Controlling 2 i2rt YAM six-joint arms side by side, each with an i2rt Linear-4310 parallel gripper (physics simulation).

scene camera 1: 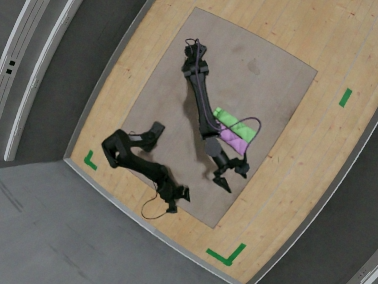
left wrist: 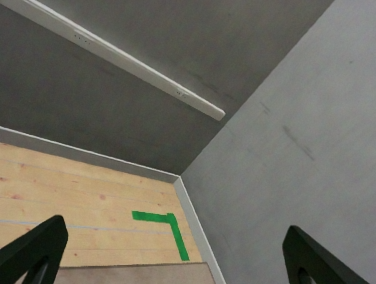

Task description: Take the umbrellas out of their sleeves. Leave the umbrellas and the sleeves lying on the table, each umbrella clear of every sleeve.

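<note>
In scene camera 1 a green bundle point(scene camera 1: 234, 124) and a purple bundle point(scene camera 1: 233, 140) lie side by side on the grey-brown mat, right of the left arm. They look soft and long. I cannot tell sleeve from umbrella in either. The left arm and its cable partly cover them. My left gripper point(scene camera 1: 237, 183) point(left wrist: 176, 230) is open and empty, beyond the bundles toward the mat's lower right edge. My right gripper point(scene camera 1: 182, 205) is open and empty near the mat's lower left edge, away from both bundles. Neither bundle shows in the left wrist view.
The mat point(scene camera 1: 280, 82) point(left wrist: 135, 275) lies on a wooden surface point(scene camera 1: 295, 165) point(left wrist: 100, 200) with green tape marks point(scene camera 1: 229, 262) point(left wrist: 172, 220). A raised grey edge point(scene camera 1: 135, 217) borders the wood. The two arms stand close together, their grippers at the lower middle of scene camera 1.
</note>
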